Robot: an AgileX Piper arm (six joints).
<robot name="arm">
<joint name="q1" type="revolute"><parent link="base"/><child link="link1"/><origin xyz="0.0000 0.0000 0.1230" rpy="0.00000 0.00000 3.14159"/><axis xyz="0 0 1"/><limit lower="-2.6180" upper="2.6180"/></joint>
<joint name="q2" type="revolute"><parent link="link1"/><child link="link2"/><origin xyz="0.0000 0.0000 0.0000" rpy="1.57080 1.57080 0.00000"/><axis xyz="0 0 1"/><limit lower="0.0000" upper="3.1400"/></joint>
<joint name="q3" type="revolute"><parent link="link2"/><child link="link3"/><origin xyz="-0.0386 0.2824 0.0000" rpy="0.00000 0.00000 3.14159"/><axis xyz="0 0 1"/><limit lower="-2.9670" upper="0.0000"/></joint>
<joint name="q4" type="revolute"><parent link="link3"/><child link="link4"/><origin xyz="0.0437 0.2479 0.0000" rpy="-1.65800 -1.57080 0.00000"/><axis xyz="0 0 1"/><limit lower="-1.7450" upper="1.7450"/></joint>
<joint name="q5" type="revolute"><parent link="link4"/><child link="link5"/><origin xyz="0.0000 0.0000 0.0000" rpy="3.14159 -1.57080 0.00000"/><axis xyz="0 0 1"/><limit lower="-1.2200" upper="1.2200"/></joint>
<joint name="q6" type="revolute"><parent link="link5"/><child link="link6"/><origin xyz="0.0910 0.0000 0.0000" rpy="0.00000 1.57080 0.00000"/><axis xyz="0 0 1"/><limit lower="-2.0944" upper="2.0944"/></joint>
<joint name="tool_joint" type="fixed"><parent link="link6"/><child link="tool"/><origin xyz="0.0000 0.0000 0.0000" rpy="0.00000 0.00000 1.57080"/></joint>
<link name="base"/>
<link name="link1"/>
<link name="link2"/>
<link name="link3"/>
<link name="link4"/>
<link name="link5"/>
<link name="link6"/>
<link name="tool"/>
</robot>
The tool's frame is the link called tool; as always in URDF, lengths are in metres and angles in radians.
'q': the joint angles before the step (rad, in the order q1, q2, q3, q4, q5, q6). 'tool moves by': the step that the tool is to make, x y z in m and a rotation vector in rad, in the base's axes. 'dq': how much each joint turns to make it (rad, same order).
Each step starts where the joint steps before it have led.
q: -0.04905, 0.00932, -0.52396, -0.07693, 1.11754, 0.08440
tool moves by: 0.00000, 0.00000, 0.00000, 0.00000, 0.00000, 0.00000
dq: 0.00000, 0.00000, 0.00000, 0.00000, 0.00000, 0.00000
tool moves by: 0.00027, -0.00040, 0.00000, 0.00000, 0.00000, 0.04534
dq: 0.04531, -0.00002, -0.00001, 0.00003, 0.00002, -0.00003
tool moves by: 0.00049, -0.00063, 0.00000, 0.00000, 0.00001, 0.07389
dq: 0.07391, 0.00002, 0.00001, -0.00002, -0.00001, 0.00002
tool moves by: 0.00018, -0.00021, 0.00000, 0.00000, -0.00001, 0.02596
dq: 0.02593, -0.00001, 0.00000, 0.00002, 0.00000, -0.00002
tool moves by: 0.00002, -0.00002, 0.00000, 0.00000, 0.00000, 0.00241
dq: 0.00242, 0.00001, 0.00000, -0.00001, -0.00001, 0.00001
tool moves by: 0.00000, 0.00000, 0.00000, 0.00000, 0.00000, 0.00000
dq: 0.00000, 0.00000, 0.00000, 0.00000, 0.00000, 0.00000
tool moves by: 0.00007, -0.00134, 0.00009, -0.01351, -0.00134, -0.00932
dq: -0.00002, -0.00001, 0.00002, -0.01645, -0.00002, -0.00002
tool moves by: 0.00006, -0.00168, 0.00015, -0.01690, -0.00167, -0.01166
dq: 0.00002, -0.00001, -0.00003, -0.02061, 0.00004, 0.00001
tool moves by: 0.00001, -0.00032, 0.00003, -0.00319, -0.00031, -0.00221
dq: 0.00003, 0.00000, 0.00000, -0.00393, 0.00001, 0.00004
